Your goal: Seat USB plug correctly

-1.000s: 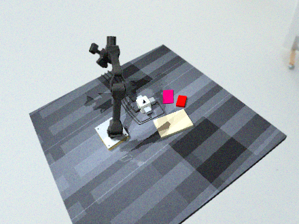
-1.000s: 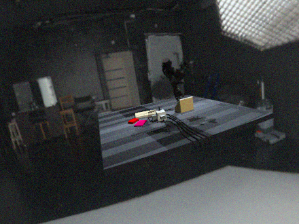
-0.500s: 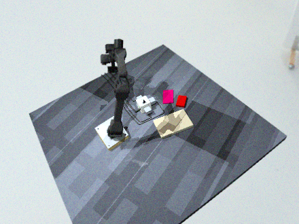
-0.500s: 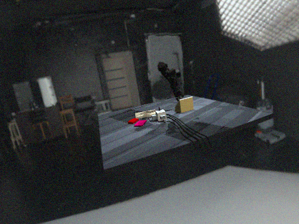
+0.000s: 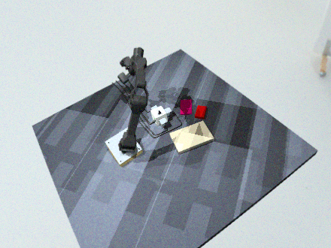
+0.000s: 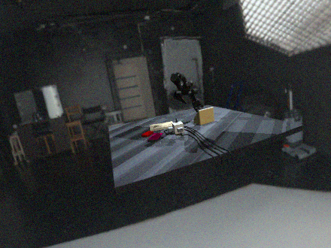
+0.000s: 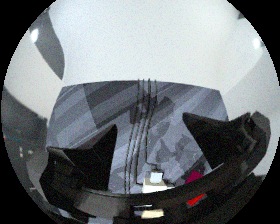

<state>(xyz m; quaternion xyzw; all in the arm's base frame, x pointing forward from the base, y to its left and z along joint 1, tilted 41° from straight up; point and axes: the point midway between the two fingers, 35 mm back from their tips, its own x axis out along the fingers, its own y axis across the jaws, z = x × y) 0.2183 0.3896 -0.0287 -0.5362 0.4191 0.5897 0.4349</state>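
The dark USB plug lies 240 mm to the right of my gripper tip, 170 mm below it and 50 mm ahead of it. From my gripper tip the other things lie so: red block 330 mm to the right, 290 mm ahead, 250 mm below; pink block 260 mm below, 250 mm ahead, 230 mm to the right; cream slab 460 mm to the right, 250 mm below, 130 mm ahead.
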